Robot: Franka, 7 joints.
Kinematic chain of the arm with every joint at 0, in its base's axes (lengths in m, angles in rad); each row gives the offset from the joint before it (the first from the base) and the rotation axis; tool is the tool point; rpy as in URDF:
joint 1: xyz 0 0 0.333 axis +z
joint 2: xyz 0 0 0 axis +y
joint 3: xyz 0 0 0.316 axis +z
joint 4: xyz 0.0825 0 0 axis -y
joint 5: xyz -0.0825 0 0.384 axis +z
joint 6: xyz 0 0 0 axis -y
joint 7: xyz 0.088 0 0 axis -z
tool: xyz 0 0 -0.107 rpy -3.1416 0 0
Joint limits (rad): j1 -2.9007..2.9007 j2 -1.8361..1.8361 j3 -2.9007..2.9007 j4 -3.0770..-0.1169 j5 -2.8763..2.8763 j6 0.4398..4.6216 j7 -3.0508..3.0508
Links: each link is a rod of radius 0.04 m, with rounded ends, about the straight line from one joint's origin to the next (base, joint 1, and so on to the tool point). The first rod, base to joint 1, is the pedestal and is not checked.
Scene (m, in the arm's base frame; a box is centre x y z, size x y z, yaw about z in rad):
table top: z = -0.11
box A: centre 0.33 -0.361 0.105 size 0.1 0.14 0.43 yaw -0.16
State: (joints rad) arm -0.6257 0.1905 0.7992 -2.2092 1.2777 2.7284 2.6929
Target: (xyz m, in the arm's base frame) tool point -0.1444 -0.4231 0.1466
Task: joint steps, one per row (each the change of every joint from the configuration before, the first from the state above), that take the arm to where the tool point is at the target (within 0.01 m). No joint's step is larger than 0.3 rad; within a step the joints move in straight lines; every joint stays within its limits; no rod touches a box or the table.
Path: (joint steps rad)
1: -0.2063 -0.2272 -0.2413 -0.0770 0.0267 0.0944 0.0000
2: -0.2063 -0.2273 -0.2414 -0.0769 0.0266 0.0943 0.0000
3: -0.1716 0.2183 -0.1679 -0.0295 0.0019 0.0093 0.0000
4: -0.1716 0.2182 -0.1680 -0.0295 0.0019 0.0092 0.0000
5: -0.1716 0.2183 -0.1679 -0.0294 0.0019 0.0092 0.0000

